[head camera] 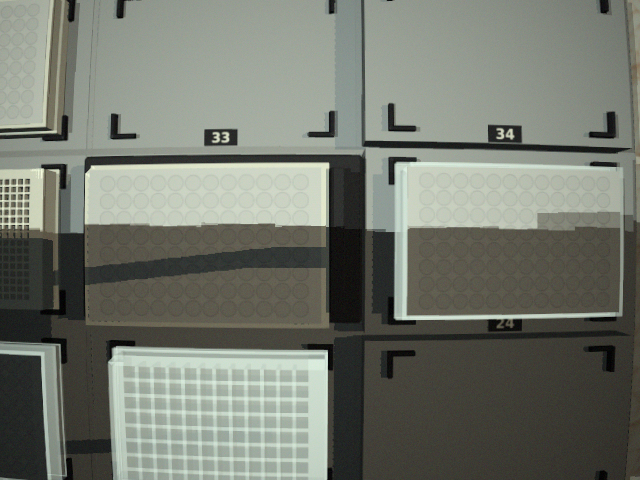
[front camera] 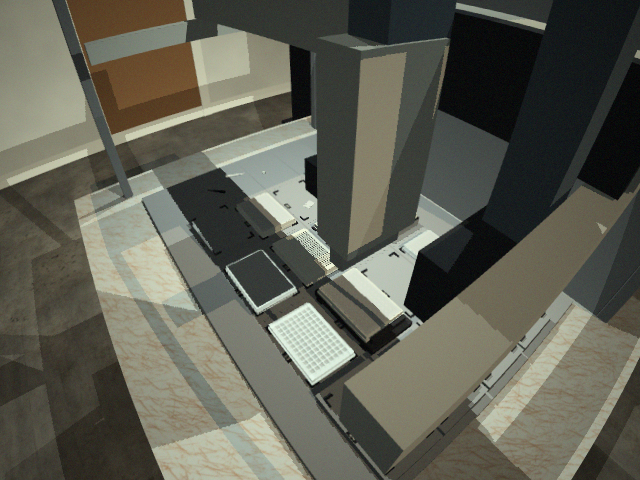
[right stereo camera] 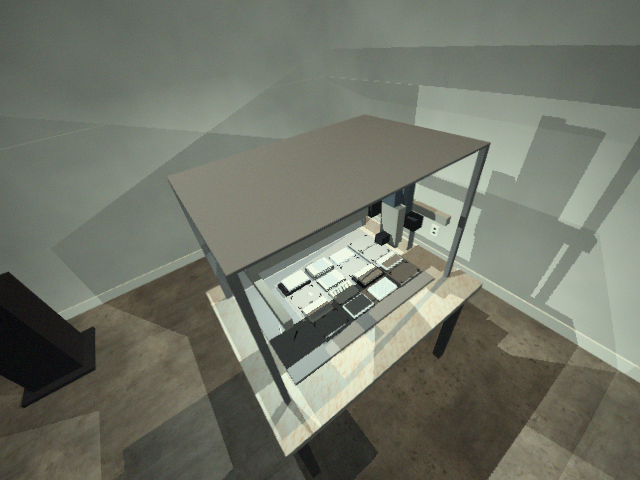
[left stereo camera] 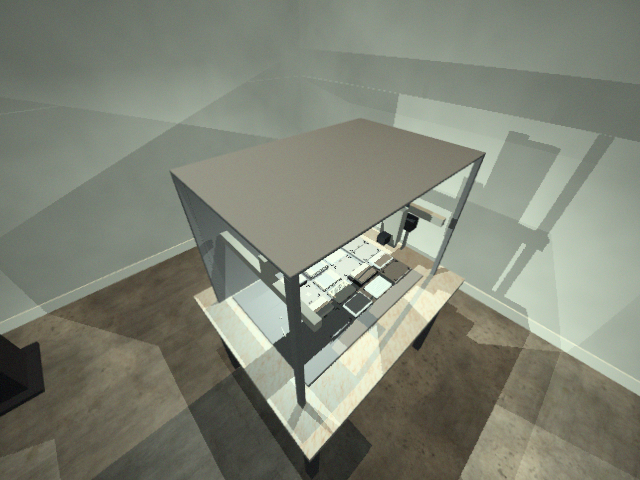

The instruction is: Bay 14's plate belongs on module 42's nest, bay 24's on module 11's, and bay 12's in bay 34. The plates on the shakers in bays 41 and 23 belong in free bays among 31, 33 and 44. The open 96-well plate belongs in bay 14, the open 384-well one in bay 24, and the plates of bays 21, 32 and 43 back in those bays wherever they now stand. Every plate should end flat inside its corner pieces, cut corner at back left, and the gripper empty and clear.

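Where they show: gripper, fingertip midpoint: (right stereo camera: 401, 243); robot's base at its link origin: (front camera: 195, 227) (right stereo camera: 325, 339) (left stereo camera: 331, 339).
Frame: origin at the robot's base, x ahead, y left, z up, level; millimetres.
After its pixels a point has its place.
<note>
My gripper (right stereo camera: 413, 238) shows as a black body with a thin jaw below, above the deck's right side; the front view hides its jaws, so its opening and any load cannot be told. The lidded plate of bay 24 (head camera: 511, 268) {x 552, y 136, z 29 mm} lies there. Bay 23's shaker holds a plate (head camera: 206, 206) {x 394, y 167, z 37 mm} (front camera: 361, 304) {x 401, y 142, z 37 mm}. The open 96-well plate (head camera: 217, 423) {x 393, y 46, z 13 mm} (front camera: 311, 342) {x 397, y 42, z 8 mm} (right stereo camera: 382, 288) {x 391, y 41, z 8 mm} stands in bay 13, the open 384-well plate (head camera: 14, 206) {x 269, y 170, z 11 mm} (front camera: 310, 253) {x 234, y 156, z 13 mm} in bay 22. Bay 12's plate (front camera: 261, 280) {x 238, y 42, z 14 mm} (right stereo camera: 357, 305) {x 221, y 40, z 14 mm} is in shadow. Bays 14 (head camera: 491, 413) {x 550, y 51, z 15 mm}, 33 (head camera: 222, 67) {x 392, y 254, z 0 mm} and 34 (head camera: 496, 67) {x 552, y 250, z 14 mm} are empty.
A large grey column (front camera: 336, 155) {x 458, y 29, z 380 mm} hides the deck behind it in the front view. A beige block (front camera: 423, 377) {x 622, y -63, z 400 mm} covers the right front. Bay 43's plate (front camera: 419, 242) {x 345, y 356, z 14 mm} (right stereo camera: 342, 254) {x 397, y 367, z 14 mm} shows partly. Bay 41's shaker plate (right stereo camera: 294, 281) {x 58, y 352, z 37 mm} and a plate on module 42 (right stereo camera: 320, 266) {x 230, y 355, z 33 mm} stand behind.
</note>
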